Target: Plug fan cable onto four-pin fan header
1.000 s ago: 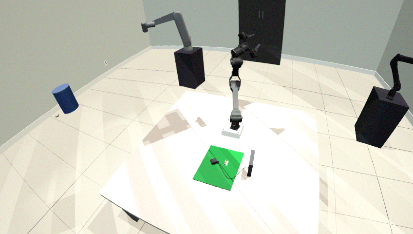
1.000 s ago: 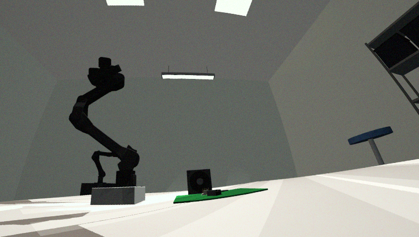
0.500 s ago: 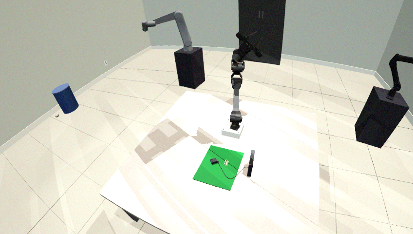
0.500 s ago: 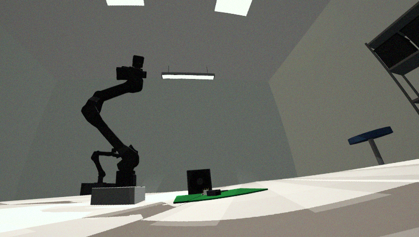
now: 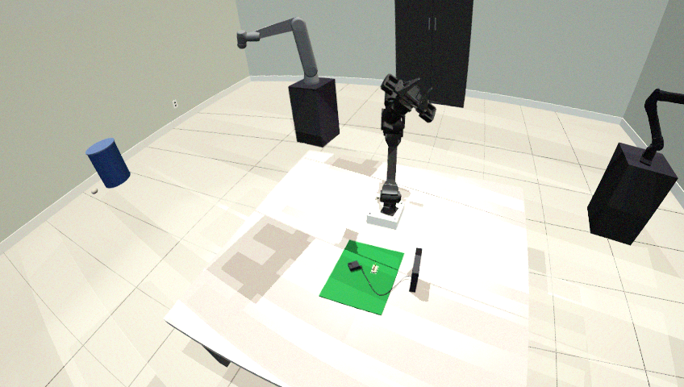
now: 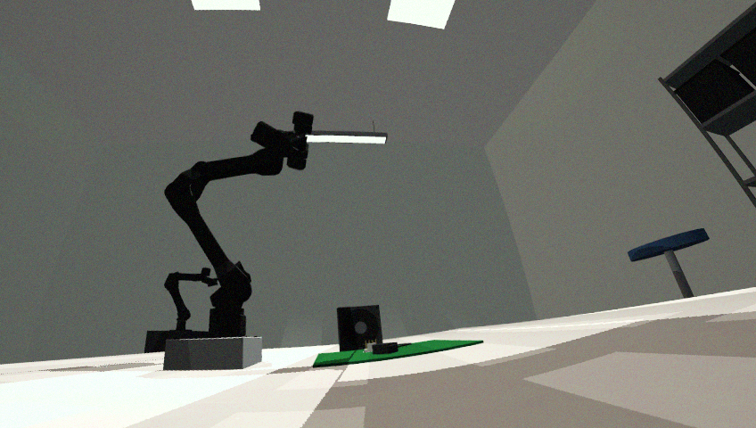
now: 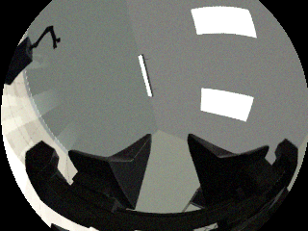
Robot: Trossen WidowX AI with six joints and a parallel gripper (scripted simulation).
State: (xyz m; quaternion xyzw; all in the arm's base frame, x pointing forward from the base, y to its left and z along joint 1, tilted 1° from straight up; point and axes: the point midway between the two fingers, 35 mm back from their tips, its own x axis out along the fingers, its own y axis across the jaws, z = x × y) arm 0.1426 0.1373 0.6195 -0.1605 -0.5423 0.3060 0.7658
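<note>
Now: the black plug 19 cm ahead of my gripper tip, 17 cm to the right of it and 68 cm below it. Also, from my gripper tip: fan (14 cm ahead, 6 cm to the left, 64 cm below); then white four-pin header (16 cm ahead, 9 cm to the right, 70 cm below); then green board (20 cm ahead, 12 cm to the right, 71 cm below).
</note>
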